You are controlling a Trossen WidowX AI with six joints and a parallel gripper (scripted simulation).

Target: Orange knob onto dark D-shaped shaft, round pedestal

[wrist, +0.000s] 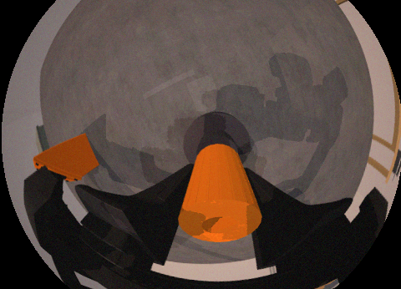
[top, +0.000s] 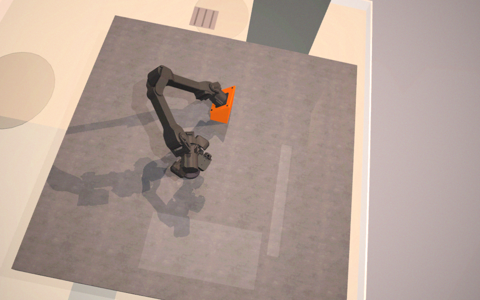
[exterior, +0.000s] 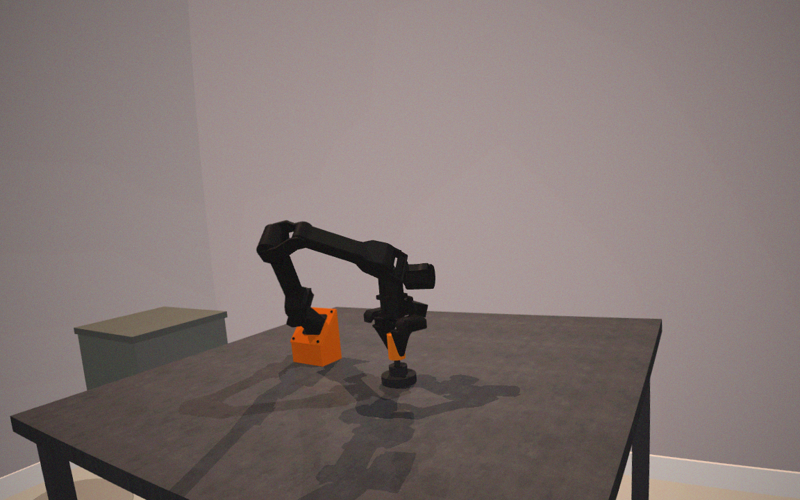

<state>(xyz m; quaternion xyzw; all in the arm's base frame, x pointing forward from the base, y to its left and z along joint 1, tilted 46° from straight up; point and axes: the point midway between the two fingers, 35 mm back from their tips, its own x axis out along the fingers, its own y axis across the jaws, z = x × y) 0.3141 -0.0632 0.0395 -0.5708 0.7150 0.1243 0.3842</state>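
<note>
Right now my gripper tip is 2 cm below the orange knob. Also, from my gripper tip: dark round pedestal (4 cm below).
</note>
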